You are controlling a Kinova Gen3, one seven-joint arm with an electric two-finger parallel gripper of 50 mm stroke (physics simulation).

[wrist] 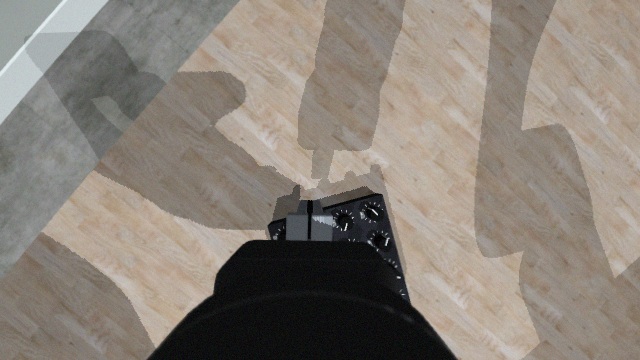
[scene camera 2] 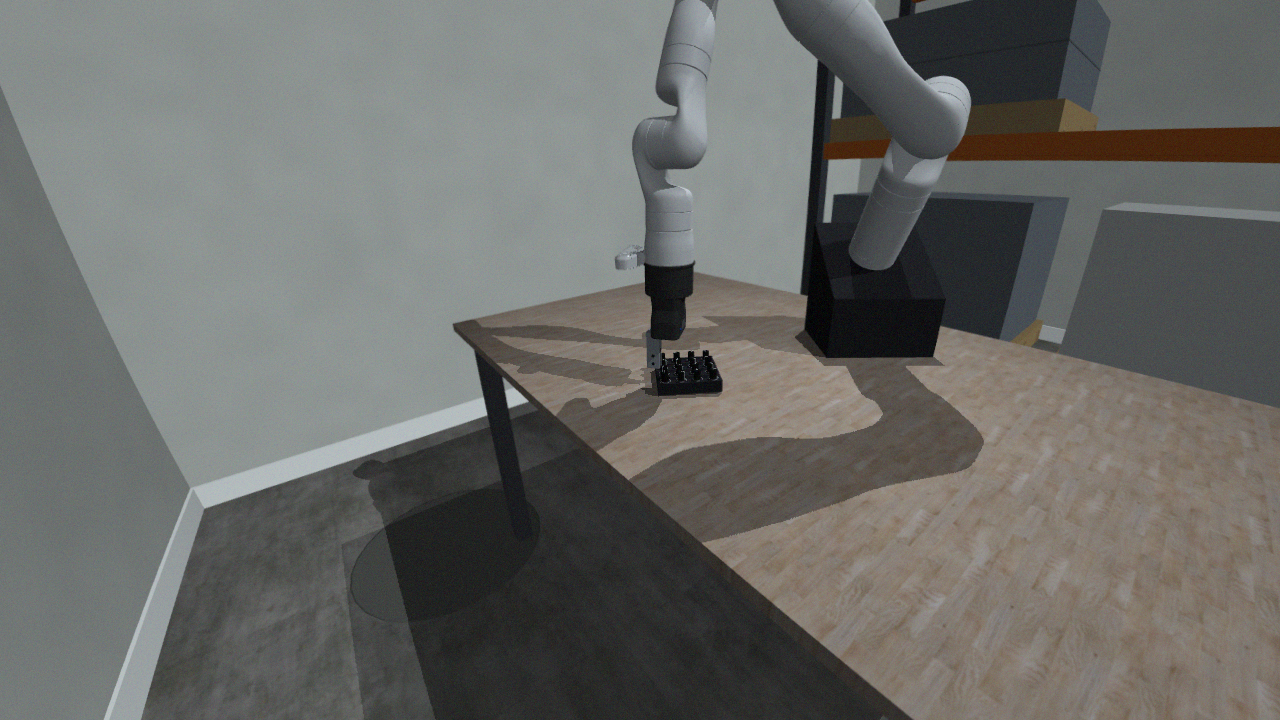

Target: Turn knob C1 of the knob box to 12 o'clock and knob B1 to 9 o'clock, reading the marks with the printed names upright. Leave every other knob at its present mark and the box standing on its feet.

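Note:
The black knob box stands flat on the table, turned slightly in the wrist view, with rows of black knobs bearing white pointers. One knob shows at its upper right corner, another to the left of that one, and a third below the corner one. My gripper points down with its fingers together at the box's left part in scene camera 2. No held knob can be made out. The fingers and gripper body hide many knobs; printed names are too small to read, so C1 and B1 cannot be told apart.
The wooden table carries the box and the arm's black base block. A table edge lies to the left of the box. Shelving with an orange beam and large grey boxes stand behind. Arm shadows cross the table.

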